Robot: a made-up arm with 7 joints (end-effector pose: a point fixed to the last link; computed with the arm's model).
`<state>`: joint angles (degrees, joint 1 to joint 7).
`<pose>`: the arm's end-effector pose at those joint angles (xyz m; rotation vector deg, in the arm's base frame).
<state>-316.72 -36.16 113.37 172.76 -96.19 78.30 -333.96</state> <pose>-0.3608 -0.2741 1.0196 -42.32 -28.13 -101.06</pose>
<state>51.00 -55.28 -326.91 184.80 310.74 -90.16 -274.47</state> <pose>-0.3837 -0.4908 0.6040 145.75 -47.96 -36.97</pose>
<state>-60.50 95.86 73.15 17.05 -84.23 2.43 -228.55</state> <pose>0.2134 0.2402 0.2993 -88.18 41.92 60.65</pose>
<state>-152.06 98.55 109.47 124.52 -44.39 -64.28 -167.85</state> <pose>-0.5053 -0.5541 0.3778 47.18 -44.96 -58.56</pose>
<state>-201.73 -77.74 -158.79 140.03 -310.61 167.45 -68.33</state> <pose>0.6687 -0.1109 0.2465 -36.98 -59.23 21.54</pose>
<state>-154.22 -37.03 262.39 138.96 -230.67 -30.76 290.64</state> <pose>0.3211 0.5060 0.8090 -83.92 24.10 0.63</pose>
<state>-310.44 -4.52 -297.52 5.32 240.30 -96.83 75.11</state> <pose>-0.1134 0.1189 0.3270 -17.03 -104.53 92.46</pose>
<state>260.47 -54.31 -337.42 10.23 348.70 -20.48 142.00</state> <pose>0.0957 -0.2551 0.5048 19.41 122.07 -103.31</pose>
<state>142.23 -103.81 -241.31 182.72 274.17 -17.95 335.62</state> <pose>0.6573 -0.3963 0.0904 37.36 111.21 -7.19</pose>
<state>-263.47 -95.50 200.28 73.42 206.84 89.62 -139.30</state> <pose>0.1949 -0.2843 -0.2462 27.99 -132.22 70.78</pose>
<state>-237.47 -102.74 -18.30 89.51 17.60 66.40 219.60</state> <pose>0.3999 -0.3259 0.7591 44.76 -57.13 -154.87</pose>
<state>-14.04 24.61 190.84 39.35 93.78 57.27 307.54</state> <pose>-0.4126 -0.0175 0.5142 -5.70 -118.41 76.36</pose>
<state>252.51 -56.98 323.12 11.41 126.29 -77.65 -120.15</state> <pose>-0.1744 -0.0138 0.3962 16.76 -164.88 -27.69</pose>
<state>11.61 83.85 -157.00 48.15 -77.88 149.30 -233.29</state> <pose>0.1121 -0.0492 0.7292 -115.68 5.54 -28.08</pose>
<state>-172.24 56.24 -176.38 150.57 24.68 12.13 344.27</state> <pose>-0.5802 -0.0847 0.9464 22.56 -11.15 -160.29</pose>
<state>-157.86 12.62 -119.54 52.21 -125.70 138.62 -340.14</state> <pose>0.0867 0.4289 0.5967 38.04 -0.12 65.32</pose>
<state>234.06 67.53 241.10 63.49 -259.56 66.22 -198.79</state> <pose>-0.4698 0.2115 0.6104 133.93 -74.34 -82.51</pose>
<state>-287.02 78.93 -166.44 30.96 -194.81 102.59 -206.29</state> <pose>0.1093 -0.0765 0.7521 -7.60 43.35 49.80</pose>
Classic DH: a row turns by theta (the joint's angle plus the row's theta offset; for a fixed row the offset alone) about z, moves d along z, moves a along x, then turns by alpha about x. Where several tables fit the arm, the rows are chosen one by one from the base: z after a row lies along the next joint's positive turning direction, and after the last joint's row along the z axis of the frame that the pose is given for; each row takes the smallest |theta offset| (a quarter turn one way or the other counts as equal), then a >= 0, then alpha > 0; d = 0 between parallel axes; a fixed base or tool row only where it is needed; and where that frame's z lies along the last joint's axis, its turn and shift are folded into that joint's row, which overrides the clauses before.
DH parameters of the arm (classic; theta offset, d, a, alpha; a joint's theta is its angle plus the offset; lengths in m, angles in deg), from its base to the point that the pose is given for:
joint 1: 0 0.322 0 -90
joint 2: 0 0 0 90
joint 3: 0 0.337 0.063 90
joint 4: 0 0 0.093 90
joint 5: 0 0.409 0 90
joint 6: 0 0 0.06 -90
joint 7: 0 0.077 0 0

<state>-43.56 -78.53 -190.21 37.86 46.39 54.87 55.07</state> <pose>-0.0126 0.0890 -0.0985 99.85 6.65 7.56</pose>
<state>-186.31 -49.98 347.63 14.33 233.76 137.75 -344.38</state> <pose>-0.1691 0.1607 0.5338 38.39 58.54 130.39</pose>
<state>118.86 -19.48 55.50 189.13 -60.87 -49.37 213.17</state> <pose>0.2445 -0.3023 0.9536 69.36 -62.58 118.17</pose>
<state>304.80 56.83 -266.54 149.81 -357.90 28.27 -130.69</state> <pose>0.5743 -0.4370 0.7861 65.51 51.48 104.68</pose>
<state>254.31 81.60 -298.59 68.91 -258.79 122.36 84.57</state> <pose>0.3774 -0.4280 0.2135 7.65 -10.39 81.15</pose>
